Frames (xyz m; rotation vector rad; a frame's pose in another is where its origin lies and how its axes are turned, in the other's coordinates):
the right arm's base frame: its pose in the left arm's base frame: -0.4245 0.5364 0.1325 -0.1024 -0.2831 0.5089
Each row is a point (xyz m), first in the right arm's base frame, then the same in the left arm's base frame.
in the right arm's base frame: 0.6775 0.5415 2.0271
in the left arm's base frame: -0.7030 1.3955 2.1439
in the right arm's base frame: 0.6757 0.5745 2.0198
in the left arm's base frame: -0.7178 1.4231 2.1310
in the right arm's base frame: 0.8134 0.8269 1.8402
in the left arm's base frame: -0.6678 1.7057 1.9505
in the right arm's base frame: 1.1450 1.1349 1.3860
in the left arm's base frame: -0.4015 2.1251 1.5452
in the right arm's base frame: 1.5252 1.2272 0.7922
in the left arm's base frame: 0.0466 2.3773 1.0540
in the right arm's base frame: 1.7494 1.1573 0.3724
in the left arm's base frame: 0.3891 2.4161 0.7185
